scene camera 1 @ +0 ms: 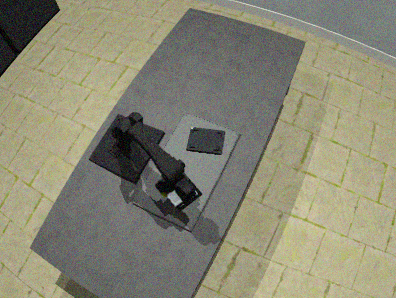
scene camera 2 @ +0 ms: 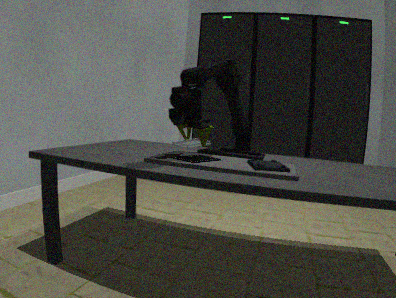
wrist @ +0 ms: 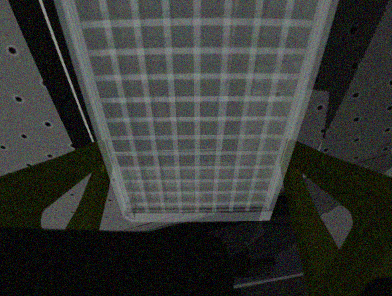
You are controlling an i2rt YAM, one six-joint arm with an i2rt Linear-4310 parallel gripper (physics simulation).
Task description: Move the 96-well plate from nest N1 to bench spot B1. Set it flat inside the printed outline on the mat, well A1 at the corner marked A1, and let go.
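Pixels of known places: gripper, fingertip midpoint: (scene camera 2: 195,144) (wrist: 196,148); arm's base, link origin: (scene camera 1: 125,140) (scene camera 2: 240,152).
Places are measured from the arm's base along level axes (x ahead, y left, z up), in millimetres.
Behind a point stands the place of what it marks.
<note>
The clear 96-well plate (scene camera 1: 174,198) {y -95, x 409, z 62 mm} (scene camera 2: 189,144) {y -36, x 443, z 58 mm} (wrist: 197,110) {y -66, x 393, z 63 mm} is between the yellow fingers of my gripper (scene camera 2: 196,140) {y -58, x 361, z 52 mm} (wrist: 196,148) {y -58, x 361, z 52 mm}, which is shut on its two long sides. The plate looks about level and hangs a little above the black mat (scene camera 2: 197,158) {y -33, x 382, z 3 mm} of bench spot B1. In the wrist view black mat shows on both sides of the plate, and a white line of the printed outline (wrist: 65,70) {y 9, x 395, z 3 mm} runs nearly parallel to its left edge. The A1 mark is not visible. Nest N1 (scene camera 1: 206,140) {y 223, x 335, z 12 mm} (scene camera 2: 268,166) {y 242, x 390, z 13 mm} is dark and holds no plate.
Mat and nest sit on a light grey board (scene camera 1: 217,172) {y 126, x 469, z 1 mm} (wrist: 22,115) {y 58, x 373, z 1 mm} with small holes. The arm's black base plate (scene camera 1: 103,156) {y -135, x -32, z 0 mm} stands beside it on the dark grey table (scene camera 1: 225,65) {y 676, x 128, z -12 mm} (scene camera 2: 100,152) {y -412, x 523, z -12 mm}. Tall dark cabinets (scene camera 2: 284,90) stand behind the table.
</note>
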